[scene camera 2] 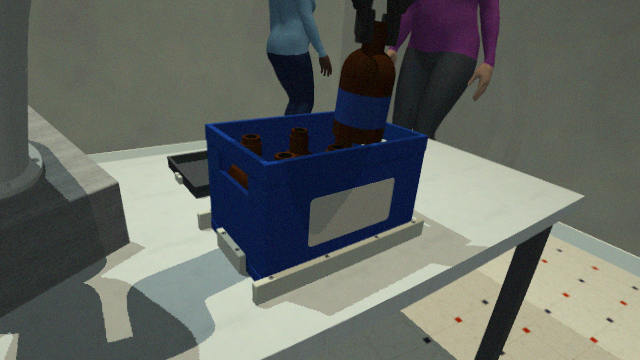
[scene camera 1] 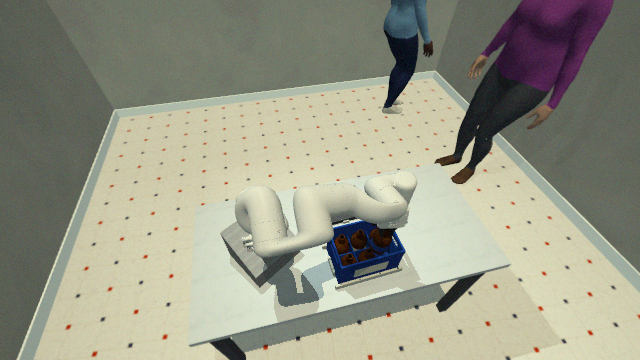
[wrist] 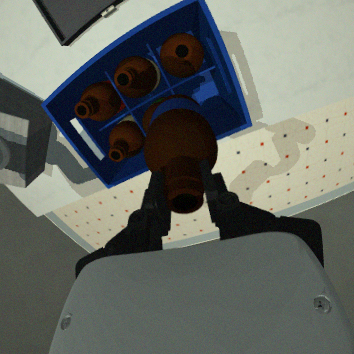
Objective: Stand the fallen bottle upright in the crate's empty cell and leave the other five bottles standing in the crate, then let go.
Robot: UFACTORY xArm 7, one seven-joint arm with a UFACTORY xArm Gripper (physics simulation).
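Places are measured from the arm's base along level axes (x left, y ahead, z down), in centimetres.
Pixels of known places: gripper, fingertip midpoint: [scene camera 2: 375, 44] [scene camera 1: 385, 233] [wrist: 183, 179].
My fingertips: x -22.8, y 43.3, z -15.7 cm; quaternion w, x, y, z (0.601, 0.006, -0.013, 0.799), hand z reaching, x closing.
Ahead of a thing's pixels: the offset from my fingertips to its top centre. "*": to the spot under its first point. Level surfaces: height alone.
The brown bottle with a blue label {dx +0.9, dy +0.1, dz -2.9 cm} [scene camera 2: 362, 107] [wrist: 187, 142] [scene camera 1: 381, 240] hangs neck up, slightly tilted, with its base inside the rim of the blue crate {dx +5.9, dy -3.6, dz +12.3 cm} [scene camera 1: 345, 275] [scene camera 2: 285, 215] [wrist: 222, 60]. My gripper [scene camera 2: 378, 32] [wrist: 183, 179] is shut on its neck. In the wrist view, brown bottles stand in the crate: one at the back right [wrist: 182, 57], one at the back middle [wrist: 137, 75], one at the back left [wrist: 102, 100], one at the front left [wrist: 126, 140]. Another is mostly hidden behind the held bottle. The front right cell {* dx -0.4, dy +7.3, dz +29.1 cm} [wrist: 210, 92] shows its blue floor. The held bottle's base is hidden.
Pale strips {* dx -4.3, dy -7.0, dz +28.2 cm} [scene camera 2: 340, 261] lie along the crate's foot on the white table {dz +29.9 cm} [scene camera 1: 450, 235] [scene camera 2: 485, 180]. A dark tray [scene camera 2: 195, 167] [wrist: 75, 15] lies behind the crate. The arm's base block [scene camera 1: 257, 272] [scene camera 2: 60, 235] is to the left. Two people [scene camera 1: 402, 45] [scene camera 1: 555, 45] stand beyond the table.
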